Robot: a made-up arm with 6 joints.
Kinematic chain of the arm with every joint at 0, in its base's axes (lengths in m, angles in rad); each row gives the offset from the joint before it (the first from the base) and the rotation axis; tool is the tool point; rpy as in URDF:
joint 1: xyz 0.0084 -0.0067 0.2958 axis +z
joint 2: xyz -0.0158 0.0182 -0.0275 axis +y
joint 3: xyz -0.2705 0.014 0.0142 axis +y
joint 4: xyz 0.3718 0.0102 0.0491 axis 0.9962 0 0.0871
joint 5: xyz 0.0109 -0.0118 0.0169 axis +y
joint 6: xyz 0.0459 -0.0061 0.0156 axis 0.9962 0 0.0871
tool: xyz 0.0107 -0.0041 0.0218 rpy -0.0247 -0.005 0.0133
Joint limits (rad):
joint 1: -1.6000..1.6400
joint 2: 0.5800..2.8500
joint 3: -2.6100..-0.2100
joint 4: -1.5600..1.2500
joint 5: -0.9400..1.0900
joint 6: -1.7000..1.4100
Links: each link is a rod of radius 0.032 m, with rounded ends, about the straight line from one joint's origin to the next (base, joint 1, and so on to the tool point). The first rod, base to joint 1, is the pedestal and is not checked.
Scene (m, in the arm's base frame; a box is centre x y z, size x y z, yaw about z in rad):
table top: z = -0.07
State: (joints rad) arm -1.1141 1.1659 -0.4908 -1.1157 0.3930 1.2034
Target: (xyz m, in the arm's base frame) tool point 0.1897 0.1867 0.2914
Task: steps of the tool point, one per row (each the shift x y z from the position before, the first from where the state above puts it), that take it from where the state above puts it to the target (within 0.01 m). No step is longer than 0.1 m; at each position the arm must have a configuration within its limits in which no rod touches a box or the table.
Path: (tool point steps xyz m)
1: 0.0635 0.0606 -0.0038
2: 0.0419 0.0761 -0.0042
3: 0.0168 0.0843 -0.0046
4: -0.0094 0.0843 -0.0048
5: -0.0343 0.0764 -0.0051
6: -0.0551 0.0612 -0.0055

